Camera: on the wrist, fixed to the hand. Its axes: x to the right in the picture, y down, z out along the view.
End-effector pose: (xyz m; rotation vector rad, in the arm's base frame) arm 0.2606 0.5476 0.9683 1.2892 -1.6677 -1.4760
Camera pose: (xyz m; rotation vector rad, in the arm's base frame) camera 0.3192 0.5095 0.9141 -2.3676 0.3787 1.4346
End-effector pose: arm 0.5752 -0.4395 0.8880 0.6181 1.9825 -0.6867
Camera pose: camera 0.4889 -0.4467 0.9060 -0.9784 2.3039 -1.6975
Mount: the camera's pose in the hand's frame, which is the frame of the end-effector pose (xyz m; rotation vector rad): 0.0221 -0.0661 -0.0545 0.1684 0.1581 -1.5328
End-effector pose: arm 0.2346 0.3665 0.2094 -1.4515 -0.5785 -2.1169
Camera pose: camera 0.1475 0.3818 0.2076 0.4225 1.4912 1.9957
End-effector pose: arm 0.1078 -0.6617 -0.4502 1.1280 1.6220 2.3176
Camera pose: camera 0.0372 -0.6651 -0.5034 -0.3744 1.6905 1.2019
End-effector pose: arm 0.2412 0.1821 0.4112 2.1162 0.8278 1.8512
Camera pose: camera 0.1721 0.2371 0.4068 0.7014 1.8738 1.0103
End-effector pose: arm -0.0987 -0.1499 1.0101 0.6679 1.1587 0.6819
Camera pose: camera -0.1365 -0.1677 0.9321 -0.2563 1.4880 -0.6813
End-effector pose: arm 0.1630 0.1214 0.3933 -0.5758 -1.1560 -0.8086
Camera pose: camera 0.1448 0.0349 0.3967 0.6757 -1.3947 -1.9474
